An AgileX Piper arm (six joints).
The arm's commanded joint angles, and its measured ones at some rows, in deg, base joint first. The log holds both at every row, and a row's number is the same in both.
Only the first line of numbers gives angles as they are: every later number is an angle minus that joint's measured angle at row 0.
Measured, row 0:
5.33, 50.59, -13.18, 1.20, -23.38, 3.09
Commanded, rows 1 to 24:
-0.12, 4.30, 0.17, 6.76, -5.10, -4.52
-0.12, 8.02, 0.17, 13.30, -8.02, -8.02
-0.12, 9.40, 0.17, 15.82, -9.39, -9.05
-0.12, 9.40, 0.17, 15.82, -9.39, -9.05
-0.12, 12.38, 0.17, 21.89, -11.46, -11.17
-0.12, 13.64, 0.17, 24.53, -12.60, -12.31
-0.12, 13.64, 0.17, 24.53, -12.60, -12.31
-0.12, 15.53, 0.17, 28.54, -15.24, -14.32
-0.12, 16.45, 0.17, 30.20, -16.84, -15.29
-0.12, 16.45, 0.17, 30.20, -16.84, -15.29
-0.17, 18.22, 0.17, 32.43, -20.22, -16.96
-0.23, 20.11, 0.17, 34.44, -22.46, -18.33
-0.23, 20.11, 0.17, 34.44, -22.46, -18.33
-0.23, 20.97, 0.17, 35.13, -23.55, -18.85
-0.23, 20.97, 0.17, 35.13, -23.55, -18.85
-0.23, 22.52, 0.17, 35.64, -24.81, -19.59
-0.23, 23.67, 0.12, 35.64, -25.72, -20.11
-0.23, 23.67, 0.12, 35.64, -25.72, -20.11
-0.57, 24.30, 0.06, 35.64, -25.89, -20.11
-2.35, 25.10, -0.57, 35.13, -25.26, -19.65
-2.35, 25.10, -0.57, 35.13, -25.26, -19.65
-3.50, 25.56, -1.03, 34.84, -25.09, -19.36
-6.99, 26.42, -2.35, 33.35, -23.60, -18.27
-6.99, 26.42, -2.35, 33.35, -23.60, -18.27
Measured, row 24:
-3.55, 25.61, -0.63, 35.18, -24.06, -19.19
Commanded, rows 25 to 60:
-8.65, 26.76, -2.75, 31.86, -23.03, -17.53
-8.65, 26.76, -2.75, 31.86, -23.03, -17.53
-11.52, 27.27, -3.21, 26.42, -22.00, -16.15
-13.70, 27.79, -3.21, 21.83, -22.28, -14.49
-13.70, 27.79, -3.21, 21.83, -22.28, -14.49
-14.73, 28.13, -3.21, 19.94, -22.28, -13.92
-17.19, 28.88, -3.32, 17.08, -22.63, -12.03
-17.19, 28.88, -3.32, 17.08, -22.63, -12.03
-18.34, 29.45, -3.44, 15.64, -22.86, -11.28
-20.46, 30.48, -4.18, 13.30, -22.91, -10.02
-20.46, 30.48, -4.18, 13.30, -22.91, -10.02
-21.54, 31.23, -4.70, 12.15, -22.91, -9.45
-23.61, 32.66, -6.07, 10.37, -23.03, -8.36
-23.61, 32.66, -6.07, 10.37, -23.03, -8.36
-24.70, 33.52, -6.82, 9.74, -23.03, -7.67
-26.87, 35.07, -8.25, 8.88, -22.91, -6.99
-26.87, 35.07, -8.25, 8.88, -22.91, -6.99
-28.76, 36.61, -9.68, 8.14, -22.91, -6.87
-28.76, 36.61, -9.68, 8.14, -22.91, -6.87
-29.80, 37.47, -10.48, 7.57, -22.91, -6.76
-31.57, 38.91, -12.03, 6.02, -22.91, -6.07
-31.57, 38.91, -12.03, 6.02, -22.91, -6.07
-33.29, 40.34, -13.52, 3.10, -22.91, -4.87
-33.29, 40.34, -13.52, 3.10, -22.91, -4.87
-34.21, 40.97, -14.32, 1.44, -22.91, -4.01
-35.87, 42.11, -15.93, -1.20, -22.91, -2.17
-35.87, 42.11, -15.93, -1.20, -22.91, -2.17
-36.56, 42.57, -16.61, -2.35, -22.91, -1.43
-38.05, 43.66, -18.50, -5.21, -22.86, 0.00
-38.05, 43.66, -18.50, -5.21, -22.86, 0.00
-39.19, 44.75, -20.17, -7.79, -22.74, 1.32
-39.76, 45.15, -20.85, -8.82, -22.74, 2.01
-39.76, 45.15, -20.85, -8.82, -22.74, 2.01
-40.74, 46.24, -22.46, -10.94, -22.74, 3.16
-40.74, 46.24, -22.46, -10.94, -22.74, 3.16
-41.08, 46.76, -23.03, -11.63, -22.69, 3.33
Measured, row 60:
-39.82, 45.67, -21.03, -8.36, -22.28, 1.95
